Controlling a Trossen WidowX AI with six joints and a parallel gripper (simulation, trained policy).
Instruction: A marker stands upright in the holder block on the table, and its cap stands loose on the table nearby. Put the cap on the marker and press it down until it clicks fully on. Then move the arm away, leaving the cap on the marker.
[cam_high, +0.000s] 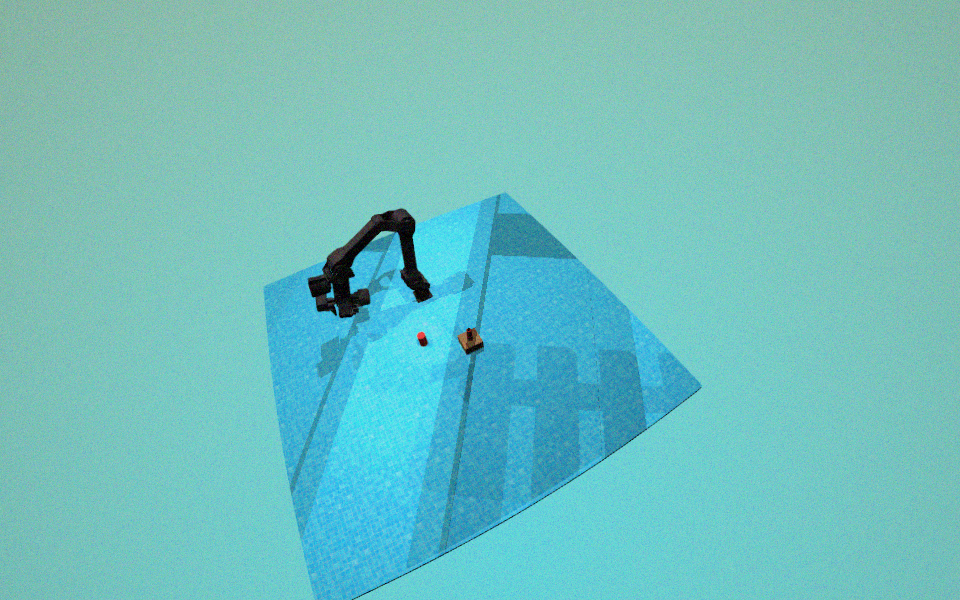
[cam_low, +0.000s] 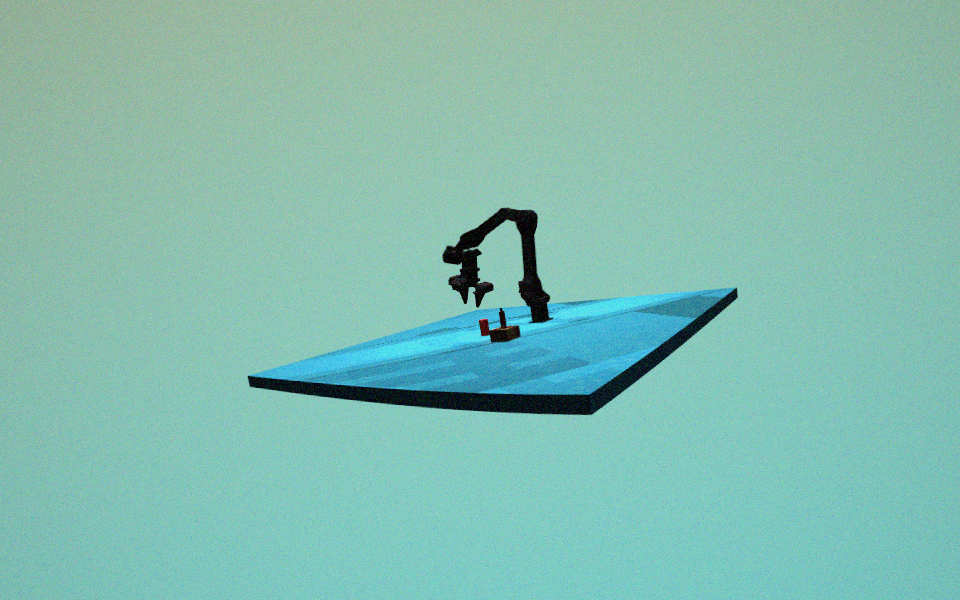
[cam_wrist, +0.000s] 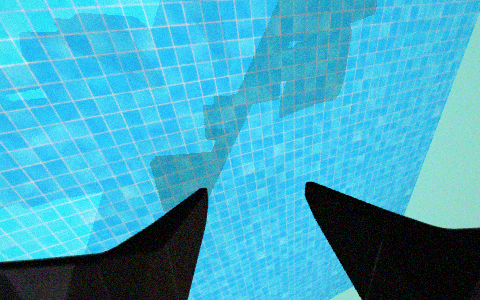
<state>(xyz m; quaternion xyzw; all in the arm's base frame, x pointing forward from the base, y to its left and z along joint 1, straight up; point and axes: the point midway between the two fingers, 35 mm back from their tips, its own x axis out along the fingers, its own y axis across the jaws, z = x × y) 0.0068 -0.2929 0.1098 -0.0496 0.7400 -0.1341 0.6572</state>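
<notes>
Now: the red cap 22 cm to the left of my gripper tip, 22 cm ahead of it and 5 cm below it. Also, from my gripper tip: tan holder block (37 cm to the left, 30 cm ahead, 6 cm below).
</notes>
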